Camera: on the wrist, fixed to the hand. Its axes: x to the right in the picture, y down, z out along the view.
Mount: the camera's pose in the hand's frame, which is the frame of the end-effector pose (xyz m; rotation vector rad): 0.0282 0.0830 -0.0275 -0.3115 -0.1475 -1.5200
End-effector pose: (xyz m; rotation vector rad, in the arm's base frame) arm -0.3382 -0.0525 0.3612 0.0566 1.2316 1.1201
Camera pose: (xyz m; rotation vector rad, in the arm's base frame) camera -0.4150 -0.0051 0.3781 -0.8784 0.6125 -0.0672
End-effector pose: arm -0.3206 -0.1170 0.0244 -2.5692 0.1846 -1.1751
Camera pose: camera -0.3220 -0.2083 0.0341 1.9474 1.3889 0.8765
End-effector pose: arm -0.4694 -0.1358 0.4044 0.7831 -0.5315 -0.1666
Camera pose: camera -0.4353 -0.0696 0.4582 0.7228 0.0659 -1.6743
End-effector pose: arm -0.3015 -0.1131 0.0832 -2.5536 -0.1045 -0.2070
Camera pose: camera -0.2673 -0.1966 0.0661 -2.1736 -2.1507 -0.5989
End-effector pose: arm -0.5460 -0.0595 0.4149 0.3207 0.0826 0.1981
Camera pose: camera -0.5365 0.0319 0.4141 -0.0991 0.1277 -1.3074
